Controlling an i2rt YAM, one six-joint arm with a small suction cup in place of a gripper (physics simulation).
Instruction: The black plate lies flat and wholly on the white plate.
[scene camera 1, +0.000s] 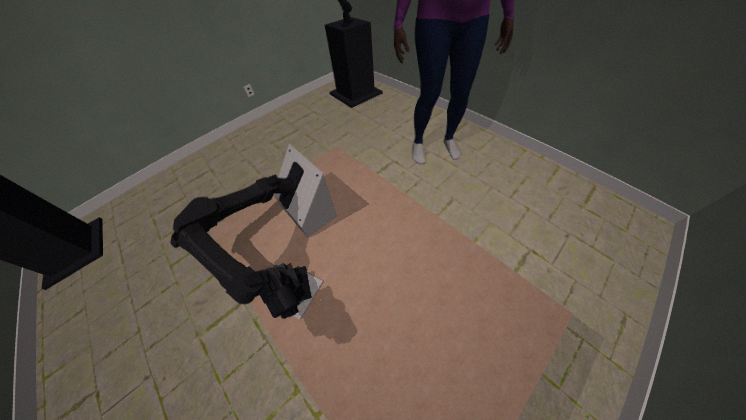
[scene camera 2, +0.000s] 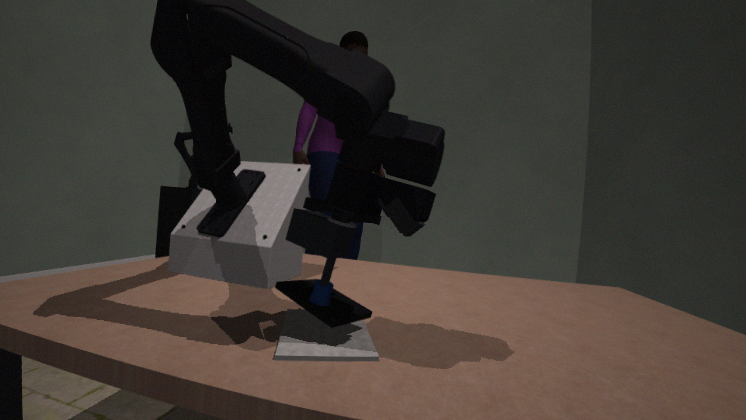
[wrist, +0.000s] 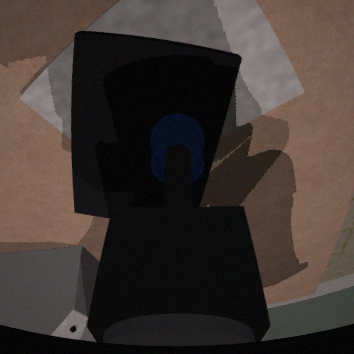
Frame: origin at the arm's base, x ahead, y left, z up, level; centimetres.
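Seen in the pictures: hand at its tool point: (scene camera 2: 317, 308) (wrist: 177, 129); arm's base at its link origin: (scene camera 1: 291, 185) (scene camera 2: 234, 201).
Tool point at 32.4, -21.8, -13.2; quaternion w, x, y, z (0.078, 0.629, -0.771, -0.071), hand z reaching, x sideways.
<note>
Offsets run from my tool point to a thing's middle, as dx, dy, dz. Level surfaces: height alone.
The black plate {+0.0, +2.1, +0.6} (scene camera 2: 348, 308) (wrist: 92, 115) hangs from my blue suction cup (scene camera 2: 321, 294) (wrist: 177, 132), tilted, its near right corner lower than its left end in scene camera 2. It is low above the white plate, with a gap under its raised left end; whether its lowest corner touches I cannot tell. The white plate {+1.2, +0.8, -3.4} (scene camera 1: 314, 285) (scene camera 2: 326, 350) (wrist: 272, 75) lies flat on the table. In the wrist view the black plate is turned relative to the white plate and overlaps part of it. In scene camera 1 the arm hides the cup and the black plate.
The arm's grey sloped base block (scene camera 1: 321, 206) (scene camera 2: 219, 255) (wrist: 40, 280) stands on the tan table {dz -3.7} (scene camera 1: 443, 313) (scene camera 2: 522, 313), behind and left of the plates in scene camera 2. A person (scene camera 1: 448, 67) (scene camera 2: 326, 135) stands beyond the table. Dark shadows fall around the plates.
</note>
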